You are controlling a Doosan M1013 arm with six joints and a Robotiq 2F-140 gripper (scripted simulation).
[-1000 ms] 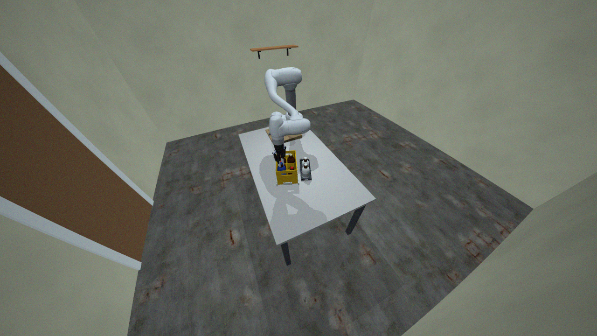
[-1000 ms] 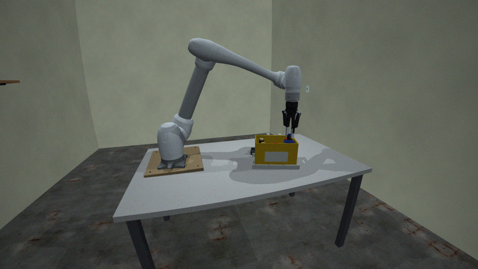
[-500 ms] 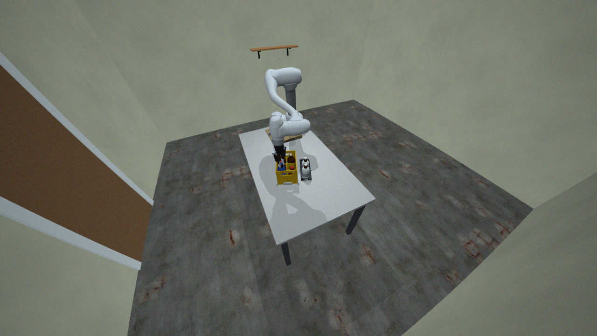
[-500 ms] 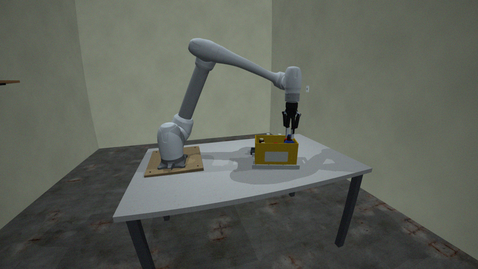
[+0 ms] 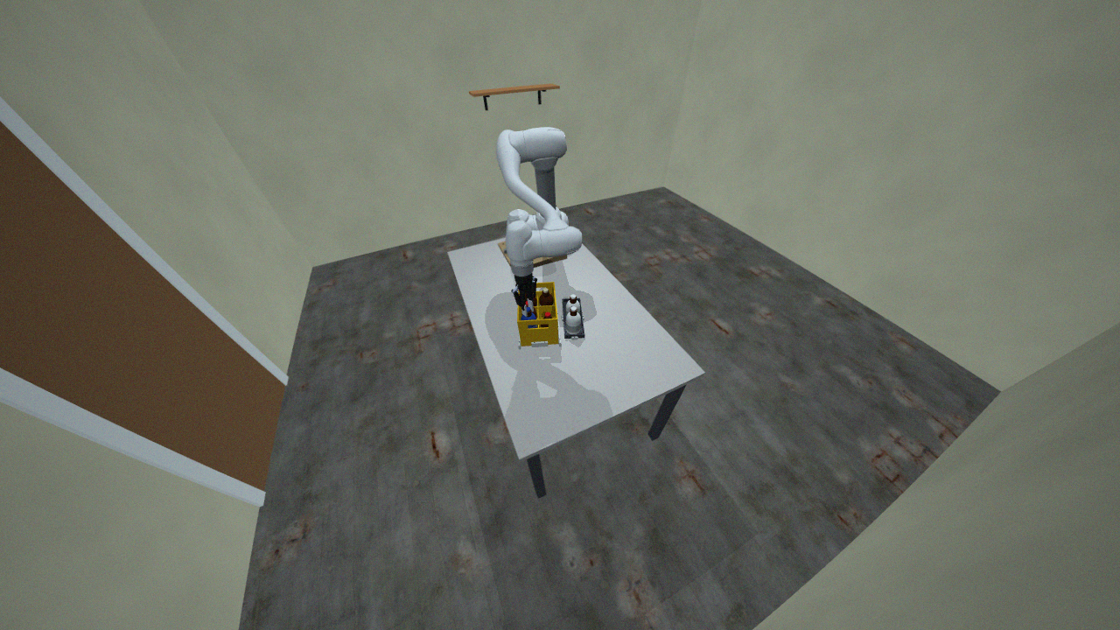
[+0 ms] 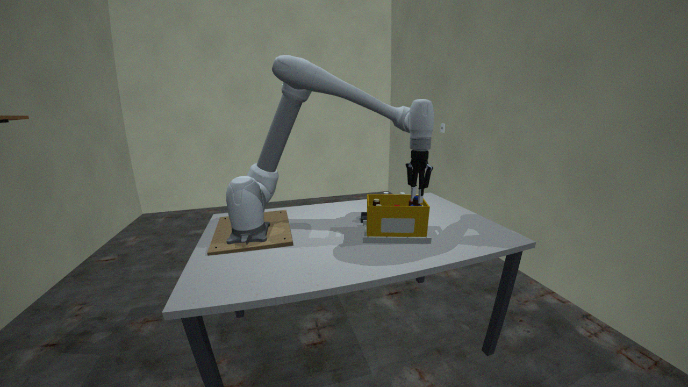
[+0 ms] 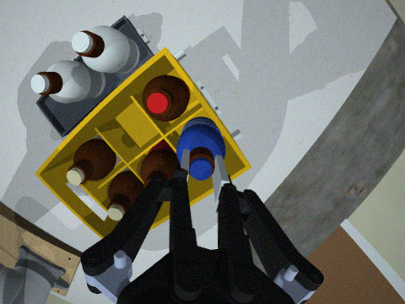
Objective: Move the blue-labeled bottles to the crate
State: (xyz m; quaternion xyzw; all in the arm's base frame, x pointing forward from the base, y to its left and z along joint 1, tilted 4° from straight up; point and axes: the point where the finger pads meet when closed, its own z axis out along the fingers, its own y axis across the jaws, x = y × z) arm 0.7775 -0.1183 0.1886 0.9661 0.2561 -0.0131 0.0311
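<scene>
Now: the blue-labeled bottle 90 mm below my hand. Round my hand: yellow crate (80 mm behind, 60 mm to the left, 130 mm below).
</scene>
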